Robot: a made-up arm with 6 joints. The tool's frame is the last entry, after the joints.
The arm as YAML. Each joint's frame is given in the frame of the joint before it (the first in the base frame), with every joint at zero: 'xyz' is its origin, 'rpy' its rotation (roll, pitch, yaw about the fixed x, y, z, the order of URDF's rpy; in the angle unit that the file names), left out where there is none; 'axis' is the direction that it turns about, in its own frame. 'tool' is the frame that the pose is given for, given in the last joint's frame.
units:
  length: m
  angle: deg
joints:
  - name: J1
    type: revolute
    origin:
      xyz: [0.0, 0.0, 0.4]
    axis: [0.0, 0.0, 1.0]
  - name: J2
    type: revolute
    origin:
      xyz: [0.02, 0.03, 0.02]
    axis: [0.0, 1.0, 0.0]
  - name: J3
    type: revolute
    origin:
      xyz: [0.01, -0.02, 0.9]
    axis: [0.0, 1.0, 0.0]
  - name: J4
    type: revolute
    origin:
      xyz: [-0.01, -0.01, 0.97]
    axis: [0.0, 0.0, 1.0]
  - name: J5
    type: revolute
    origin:
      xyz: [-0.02, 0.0, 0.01]
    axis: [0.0, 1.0, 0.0]
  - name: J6
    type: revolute
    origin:
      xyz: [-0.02, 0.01, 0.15]
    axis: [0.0, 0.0, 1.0]
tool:
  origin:
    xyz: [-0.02, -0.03, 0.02]
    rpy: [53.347, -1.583, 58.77]
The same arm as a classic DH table. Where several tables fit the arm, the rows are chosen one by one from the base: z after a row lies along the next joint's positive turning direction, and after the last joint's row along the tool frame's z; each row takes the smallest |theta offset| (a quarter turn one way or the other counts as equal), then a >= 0, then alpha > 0; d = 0 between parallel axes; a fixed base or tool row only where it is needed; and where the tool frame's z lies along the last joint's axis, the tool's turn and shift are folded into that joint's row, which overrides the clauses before.
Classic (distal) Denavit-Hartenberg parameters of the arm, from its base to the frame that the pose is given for. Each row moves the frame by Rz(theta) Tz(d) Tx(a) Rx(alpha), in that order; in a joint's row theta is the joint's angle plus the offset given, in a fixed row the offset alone. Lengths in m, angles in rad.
J1: d 0.42, theta offset 0, a 0.02, alpha -1.5708
J2: d 0, theta offset -1.5597, a 0.9001, alpha 0
J3: d 0, theta offset 1.5597, a -0.01, alpha 1.5708
J4: d 0.98, theta offset 0, a -0.02, alpha -1.5708
J5: d 0.01, theta offset 0, a -0.02, alpha 1.5708
J6: d 0.1706, theta offset 1.0052, a -0.036, alpha 0.9314
tool (fixed): d -0.001, theta offset 0.0344, a 0, alpha 0

